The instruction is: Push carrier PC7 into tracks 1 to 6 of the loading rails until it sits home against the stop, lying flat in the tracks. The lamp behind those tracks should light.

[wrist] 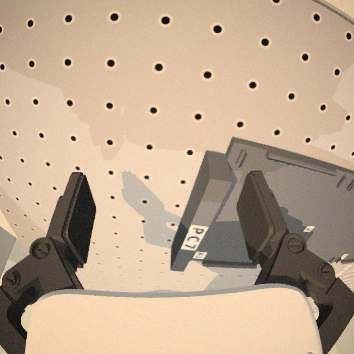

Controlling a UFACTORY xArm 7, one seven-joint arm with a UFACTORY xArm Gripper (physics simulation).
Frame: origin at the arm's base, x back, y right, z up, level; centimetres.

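Seen in the pictures: gripper, between the fingertips: (166, 189).
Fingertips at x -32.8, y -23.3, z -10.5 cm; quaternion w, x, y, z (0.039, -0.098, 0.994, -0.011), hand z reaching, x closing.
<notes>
Offsets run from my fingertips to a thing's top centre. "spot": to the spot under its first point. Level surfaces: height alone.
Carrier PC7 {dx -18.4, dy +3.5, dz +0.3 cm} (212, 192) shows at centre right in the wrist view, a dark grey raised bar with a white PC7 label at the left end of a broad grey plate that runs off the right edge. My gripper (166, 189) is open and empty. In the view, the labelled bar lies between the two fingers, closer to the right one; the right finger overlaps the plate and hides part of it. Contact between finger and carrier cannot be made out. The loading rails' numbered tracks, the stop and the lamp cannot be identified.
A pale perforated deck {dz -2.7 cm} (135, 127) stretches behind and left of the carrier. Fine striped ridges {spot: dx -36.9, dy +16.7, dz -2.7 cm} (346, 272) show at the lower right, partly behind the gripper. A grey-green block (6, 250) shows at the left edge. Shadows lie on the deck left of the bar.
</notes>
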